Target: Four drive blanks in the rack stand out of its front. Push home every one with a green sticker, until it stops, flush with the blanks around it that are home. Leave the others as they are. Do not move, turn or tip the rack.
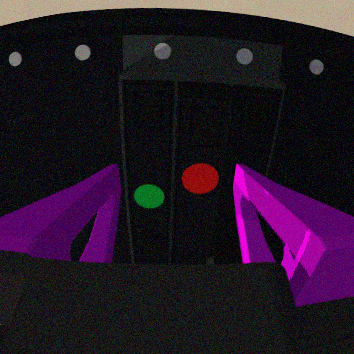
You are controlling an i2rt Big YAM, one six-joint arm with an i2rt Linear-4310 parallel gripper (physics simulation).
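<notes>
The rack [202, 64] shows as a dark box with a slightly lighter top, seen very dimly. On its front, a dark blank with a green sticker [149, 196] stands left of the middle, between two thin upright edges. To its right is a dark blank with a red sticker [200, 178], which looks larger. How far either blank stands out is too dark to tell. My gripper [176, 175] is open and empty. Its magenta fingertips show at either side of the two stickers, one to the left and one to the right. The lower parts of the blanks are hidden by the gripper body.
Several grey discs [82, 52] lie in a row across the dark surface at the top, some of them over the rack's top. A pale beige surface [300, 12] shows beyond the curved dark edge at the top.
</notes>
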